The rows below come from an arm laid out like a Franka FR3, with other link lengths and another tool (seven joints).
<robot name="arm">
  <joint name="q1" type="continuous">
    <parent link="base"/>
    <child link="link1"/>
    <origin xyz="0 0 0.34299" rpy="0 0 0"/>
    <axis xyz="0 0 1"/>
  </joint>
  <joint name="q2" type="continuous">
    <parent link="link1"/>
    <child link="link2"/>
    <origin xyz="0 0 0" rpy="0 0 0"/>
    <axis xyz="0 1 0"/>
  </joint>
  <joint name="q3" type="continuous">
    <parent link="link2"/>
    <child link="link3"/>
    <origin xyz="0 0 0.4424" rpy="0 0 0"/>
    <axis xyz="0 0 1"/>
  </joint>
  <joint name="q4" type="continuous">
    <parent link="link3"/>
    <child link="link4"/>
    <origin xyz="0.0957 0 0" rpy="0 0 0"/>
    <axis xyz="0 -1 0"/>
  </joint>
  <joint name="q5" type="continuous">
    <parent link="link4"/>
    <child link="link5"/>
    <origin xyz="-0.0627 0 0.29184" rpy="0 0 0"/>
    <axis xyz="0 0 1"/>
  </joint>
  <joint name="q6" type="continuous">
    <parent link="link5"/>
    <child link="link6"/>
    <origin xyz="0 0 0" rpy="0 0 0"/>
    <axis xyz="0 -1 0"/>
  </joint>
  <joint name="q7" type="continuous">
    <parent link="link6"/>
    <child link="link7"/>
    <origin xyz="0.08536 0 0" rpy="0 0 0"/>
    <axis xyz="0 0 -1"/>
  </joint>
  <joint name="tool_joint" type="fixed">
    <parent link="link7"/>
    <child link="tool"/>
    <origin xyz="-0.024 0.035 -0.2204" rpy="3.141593 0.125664 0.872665"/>
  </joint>
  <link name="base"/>
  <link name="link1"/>
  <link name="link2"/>
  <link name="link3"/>
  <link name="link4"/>
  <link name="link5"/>
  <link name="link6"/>
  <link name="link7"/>
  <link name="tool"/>
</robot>
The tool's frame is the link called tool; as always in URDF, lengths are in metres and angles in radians. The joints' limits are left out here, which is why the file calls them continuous.
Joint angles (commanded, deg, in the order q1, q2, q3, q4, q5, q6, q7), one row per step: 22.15 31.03 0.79 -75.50 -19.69 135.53 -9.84; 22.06 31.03 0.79 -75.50 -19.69 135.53 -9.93; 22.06 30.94 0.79 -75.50 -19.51 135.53 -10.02; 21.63 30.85 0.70 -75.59 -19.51 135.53 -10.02; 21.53 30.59 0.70 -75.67 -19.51 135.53 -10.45; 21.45 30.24 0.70 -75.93 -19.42 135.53 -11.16; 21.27 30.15 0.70 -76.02 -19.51 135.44 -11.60; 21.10 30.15 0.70 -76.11 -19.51 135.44 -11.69; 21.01 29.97 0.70 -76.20 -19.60 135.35 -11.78; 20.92 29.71 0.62 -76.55 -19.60 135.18 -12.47; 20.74 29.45 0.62 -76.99 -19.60 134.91 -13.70; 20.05 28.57 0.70 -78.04 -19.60 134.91 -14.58; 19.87 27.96 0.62 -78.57 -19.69 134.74 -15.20; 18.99 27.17 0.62 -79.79 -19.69 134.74 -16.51; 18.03 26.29 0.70 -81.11 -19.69 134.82 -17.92
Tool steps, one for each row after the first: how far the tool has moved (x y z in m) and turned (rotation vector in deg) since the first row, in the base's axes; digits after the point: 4 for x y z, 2 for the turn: 0.0004 -0.0012 0.0000 -0.05 0.00 -0.01; 0.0001 -0.0010 0.0012 0.09 -0.01 0.01; 0.0020 -0.0073 0.0016 0.05 -0.03 -0.50; 0.0016 -0.0092 0.0044 -0.12 -0.19 -0.24; 0.0002 -0.0112 0.0070 -0.40 -0.23 0.25; 0.0004 -0.0143 0.0072 -0.76 -0.17 0.44; 0.0009 -0.0165 0.0065 -0.84 -0.08 0.34; 0.0005 -0.0184 0.0079 -0.98 -0.12 0.33; -0.0010 -0.0217 0.0081 -1.50 0.11 0.70; -0.0029 -0.0262 0.0073 -2.35 0.55 1.47; -0.0057 -0.0365 0.0106 -2.86 0.76 1.60; -0.0082 -0.0416 0.0139 -3.36 0.81 1.84; -0.0106 -0.0554 0.0145 -4.20 1.29 2.08; -0.0137 -0.0693 0.0156 -5.03 1.75 2.43
